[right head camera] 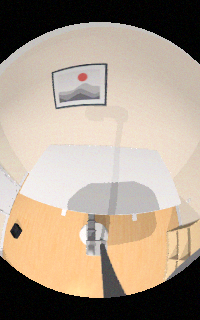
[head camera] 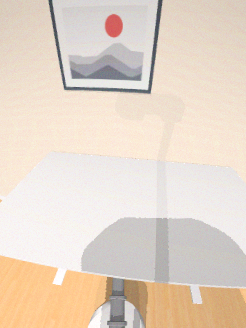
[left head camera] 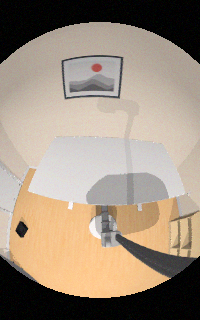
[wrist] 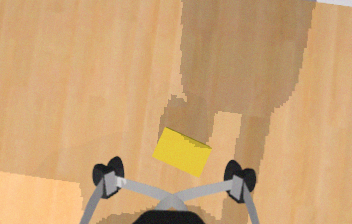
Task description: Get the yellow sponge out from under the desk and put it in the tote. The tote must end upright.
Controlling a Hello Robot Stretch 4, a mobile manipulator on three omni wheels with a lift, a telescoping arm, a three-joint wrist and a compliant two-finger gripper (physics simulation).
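Frame: origin at the robot's base, x left, y ahead, z down, level; millimetres.
Seen in the pictures: gripper, fingertip midpoint: (wrist: 174, 171).
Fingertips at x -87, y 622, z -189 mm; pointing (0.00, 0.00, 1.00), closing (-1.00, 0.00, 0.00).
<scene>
A point is followed by its place in that frame.
The yellow sponge (wrist: 182, 152) @(x -100, y 618, z -17 mm) lies on the wooden floor, turned at an angle, in the middle of the wrist view. My gripper (wrist: 174, 171) @(x -87, y 622, z -189 mm) is open and empty, its two dark fingertips wide apart. The sponge shows just beyond the line between the fingertips, untouched. In the head views the white desk (head camera: 75, 200) @(x 252, y 542, z -922 mm) (left head camera: 75, 165) @(x 251, y 545, z -922 mm) (right head camera: 60, 172) @(x 270, y 547, z -922 mm) hides the gripper and the sponge; my arm (head camera: 118, 287) @(x -2, y 216, z -607 mm) (left head camera: 104, 212) @(x 1, y 177, z -618 mm) (right head camera: 91, 221) @(x -7, y 169, z -618 mm) runs in under its front edge. A small black box-like thing (left head camera: 21, 229) @(x 1644, y -400, z 25 mm) (right head camera: 16, 230) @(x 1629, y -379, z 26 mm) stands on the floor at the left; I cannot tell whether it is the tote.
Two white desk feet (head camera: 59, 276) (head camera: 196, 294) stick out on either side of my arm. A light wooden shelf unit (left head camera: 174, 241) @(x -1373, y -777, z -52 mm) (right head camera: 172, 245) @(x -1379, y -618, z -51 mm) stands at the right. A framed picture (head camera: 67, 50) @(x 323, y 1014, z -1605 mm) (left head camera: 64, 80) @(x 362, y 1016, z -1601 mm) (right head camera: 54, 90) @(x 361, y 1015, z -1611 mm) hangs on the wall behind the desk.
</scene>
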